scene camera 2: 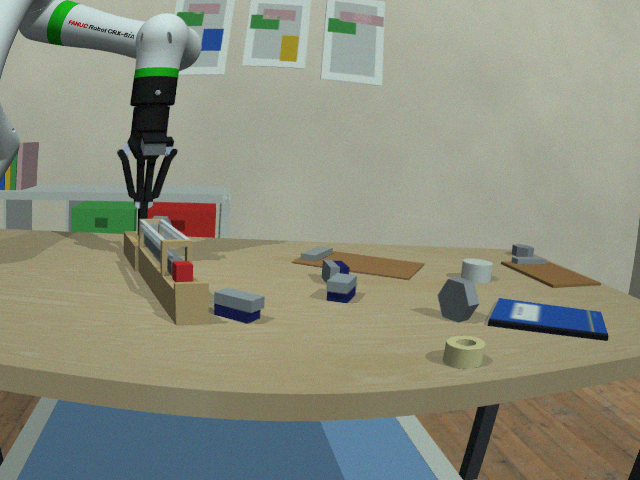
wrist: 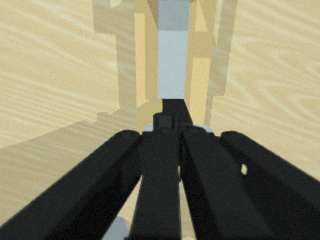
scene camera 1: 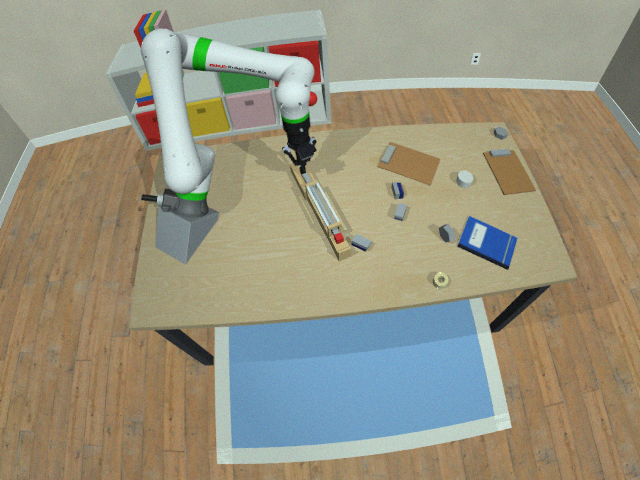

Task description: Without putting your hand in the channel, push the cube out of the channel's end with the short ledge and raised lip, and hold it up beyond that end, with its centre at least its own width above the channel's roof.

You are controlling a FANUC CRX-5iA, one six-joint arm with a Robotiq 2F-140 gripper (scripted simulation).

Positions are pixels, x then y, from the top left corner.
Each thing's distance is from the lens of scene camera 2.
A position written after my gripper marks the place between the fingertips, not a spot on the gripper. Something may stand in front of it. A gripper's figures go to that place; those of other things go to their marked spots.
my gripper (scene camera 2: 142,235): 106 cm
grey hexagonal prism (scene camera 2: 458,299): 81 cm
